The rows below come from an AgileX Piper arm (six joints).
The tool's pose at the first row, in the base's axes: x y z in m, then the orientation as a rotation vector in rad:
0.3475 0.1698 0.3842 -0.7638 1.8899 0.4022
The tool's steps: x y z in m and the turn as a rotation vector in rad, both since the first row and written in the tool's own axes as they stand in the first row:
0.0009 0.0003 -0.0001 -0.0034 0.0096 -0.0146
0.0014 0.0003 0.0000 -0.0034 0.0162 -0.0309
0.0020 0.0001 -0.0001 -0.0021 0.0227 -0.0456
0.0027 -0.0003 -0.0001 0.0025 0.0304 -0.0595
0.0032 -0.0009 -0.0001 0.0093 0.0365 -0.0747
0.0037 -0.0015 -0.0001 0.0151 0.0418 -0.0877
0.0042 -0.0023 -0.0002 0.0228 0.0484 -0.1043
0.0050 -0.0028 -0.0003 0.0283 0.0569 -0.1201
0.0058 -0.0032 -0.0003 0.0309 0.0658 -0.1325
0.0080 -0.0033 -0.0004 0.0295 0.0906 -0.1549
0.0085 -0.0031 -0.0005 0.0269 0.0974 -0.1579
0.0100 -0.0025 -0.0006 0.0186 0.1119 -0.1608
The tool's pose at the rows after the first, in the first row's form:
0.3470 0.1697 0.3834 -0.7826 1.8920 0.3933
0.3469 0.1696 0.3829 -0.7997 1.8906 0.3810
0.3468 0.1692 0.3824 -0.8145 1.8899 0.3684
0.3469 0.1686 0.3818 -0.8266 1.8908 0.3527
0.3471 0.1680 0.3814 -0.8379 1.8897 0.3345
0.3474 0.1674 0.3810 -0.8476 1.8887 0.3189
0.3477 0.1666 0.3806 -0.8596 1.8872 0.2987
0.3477 0.1659 0.3800 -0.8730 1.8875 0.2806
0.3478 0.1653 0.3793 -0.8854 1.8896 0.2672
0.3471 0.1645 0.3774 -0.9150 1.9008 0.2457
0.3468 0.1644 0.3769 -0.9218 1.9053 0.2439
0.3459 0.1643 0.3756 -0.9351 1.9164 0.2451

